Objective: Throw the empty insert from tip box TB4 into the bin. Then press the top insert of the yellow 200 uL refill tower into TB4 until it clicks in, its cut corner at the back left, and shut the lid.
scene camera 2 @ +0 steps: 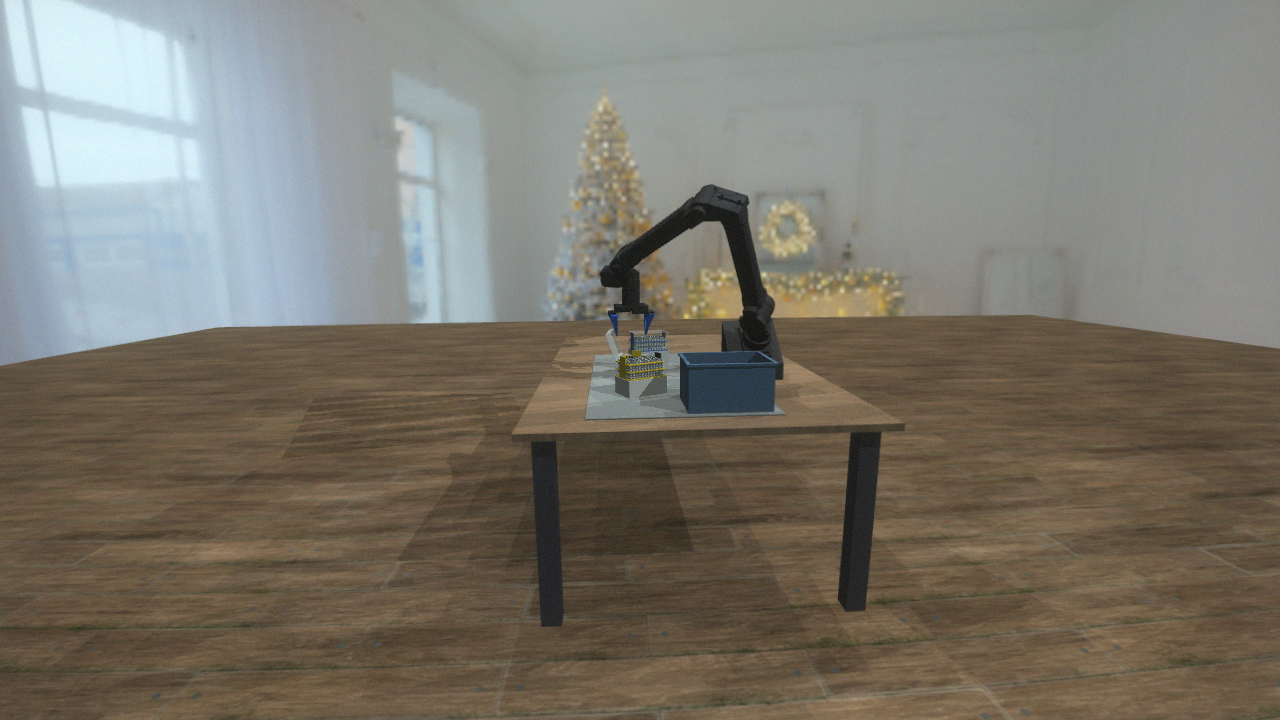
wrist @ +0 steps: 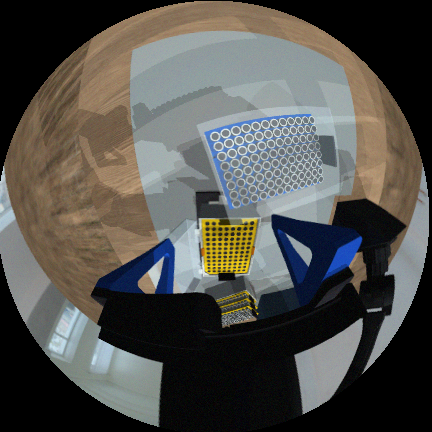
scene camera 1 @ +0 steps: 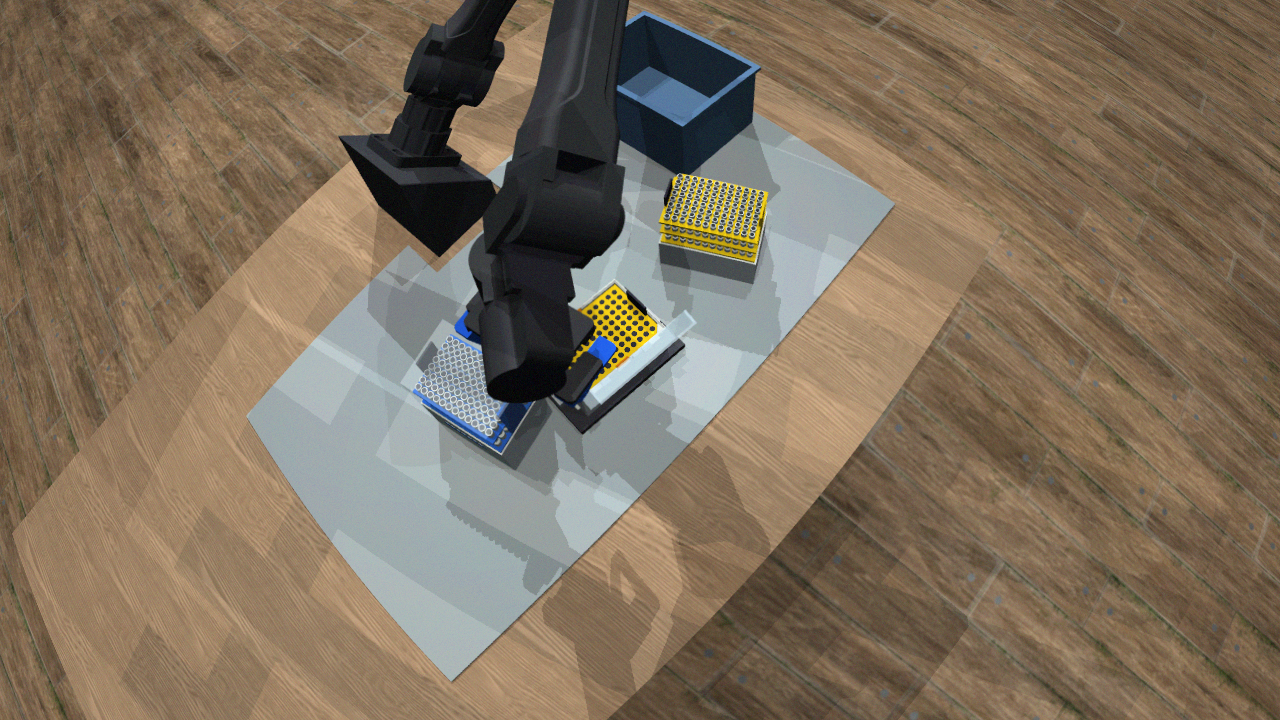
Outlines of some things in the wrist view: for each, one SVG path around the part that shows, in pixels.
My gripper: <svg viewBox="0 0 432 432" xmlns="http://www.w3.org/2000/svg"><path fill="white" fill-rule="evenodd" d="M362 237L353 228L271 214L271 227L291 277L300 307L258 320L230 324L229 327L222 327L221 308L211 295L202 292L173 293L174 246L169 238L165 238L149 250L97 280L90 296L103 306L97 321L97 325L101 326L98 338L129 353L162 362L158 414L159 427L184 432L242 432L292 419L302 414L300 387L294 354L331 338L367 312L352 282L349 282L354 274L348 266L361 243ZM163 256L161 273L155 292L144 293L138 287L137 281ZM286 234L311 250L312 257L309 266L296 252Z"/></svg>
A yellow insert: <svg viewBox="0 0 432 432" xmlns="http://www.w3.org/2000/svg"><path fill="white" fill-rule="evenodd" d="M201 219L204 271L207 273L218 273L218 281L235 280L234 273L247 272L257 219L232 227L230 226L229 219Z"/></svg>
